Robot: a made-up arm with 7 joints. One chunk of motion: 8 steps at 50 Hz.
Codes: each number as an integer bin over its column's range. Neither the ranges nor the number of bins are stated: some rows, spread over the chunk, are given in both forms.
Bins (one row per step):
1: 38 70 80 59 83 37
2: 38 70 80 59 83 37
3: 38 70 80 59 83 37
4: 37 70 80 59 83 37
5: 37 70 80 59 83 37
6: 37 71 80 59 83 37
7: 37 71 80 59 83 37
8: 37 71 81 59 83 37
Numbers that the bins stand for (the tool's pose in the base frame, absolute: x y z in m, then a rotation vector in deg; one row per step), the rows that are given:
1: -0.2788 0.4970 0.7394 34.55 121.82 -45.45
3: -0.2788 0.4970 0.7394 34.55 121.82 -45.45
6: -0.3030 0.5212 0.7394 34.55 121.82 -45.45
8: -0.3030 0.5212 0.7636 34.55 121.82 -45.45
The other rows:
2: -0.2788 0.4970 0.7394 34.55 121.82 -45.45
4: -0.3030 0.4970 0.7394 34.55 121.82 -45.45
5: -0.3030 0.4970 0.7394 34.55 121.82 -45.45
7: -0.3030 0.5212 0.7394 34.55 121.82 -45.45

